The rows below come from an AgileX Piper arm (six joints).
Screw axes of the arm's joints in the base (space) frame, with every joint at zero. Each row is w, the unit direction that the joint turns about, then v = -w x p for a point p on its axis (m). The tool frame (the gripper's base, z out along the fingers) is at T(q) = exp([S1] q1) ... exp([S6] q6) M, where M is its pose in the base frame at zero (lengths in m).
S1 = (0, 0, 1, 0.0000, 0.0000, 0.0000)
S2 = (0, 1, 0, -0.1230, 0.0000, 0.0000)
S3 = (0, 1, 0, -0.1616, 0.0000, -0.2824)
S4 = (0.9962, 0, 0.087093, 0.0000, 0.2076, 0.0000)
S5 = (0, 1, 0, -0.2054, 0.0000, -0.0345)
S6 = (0.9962, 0, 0.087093, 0.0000, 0.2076, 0.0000)
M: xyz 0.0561 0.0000 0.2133 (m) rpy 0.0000 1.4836 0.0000 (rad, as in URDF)
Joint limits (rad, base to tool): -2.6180..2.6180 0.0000..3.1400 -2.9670..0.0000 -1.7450..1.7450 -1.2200..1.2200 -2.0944..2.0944
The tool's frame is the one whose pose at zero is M.
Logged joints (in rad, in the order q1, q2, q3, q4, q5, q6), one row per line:
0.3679, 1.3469, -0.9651, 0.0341, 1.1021, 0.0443
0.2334, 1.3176, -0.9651, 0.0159, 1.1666, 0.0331
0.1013, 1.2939, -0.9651, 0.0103, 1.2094, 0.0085
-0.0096, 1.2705, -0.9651, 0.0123, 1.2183, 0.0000
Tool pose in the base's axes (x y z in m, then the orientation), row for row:
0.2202, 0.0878, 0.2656, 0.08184, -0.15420, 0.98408, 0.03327
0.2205, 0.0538, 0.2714, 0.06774, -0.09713, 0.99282, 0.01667
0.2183, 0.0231, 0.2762, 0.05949, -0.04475, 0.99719, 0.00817
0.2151, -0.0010, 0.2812, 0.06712, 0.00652, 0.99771, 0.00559
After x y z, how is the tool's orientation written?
As a quaternion, w x y z.
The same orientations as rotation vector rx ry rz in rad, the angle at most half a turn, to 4 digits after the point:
-0.4607, 2.9402, 0.0994
-0.2926, 2.9913, 0.0502
-0.1355, 3.0194, 0.0247
0.0197, 3.0071, 0.0168

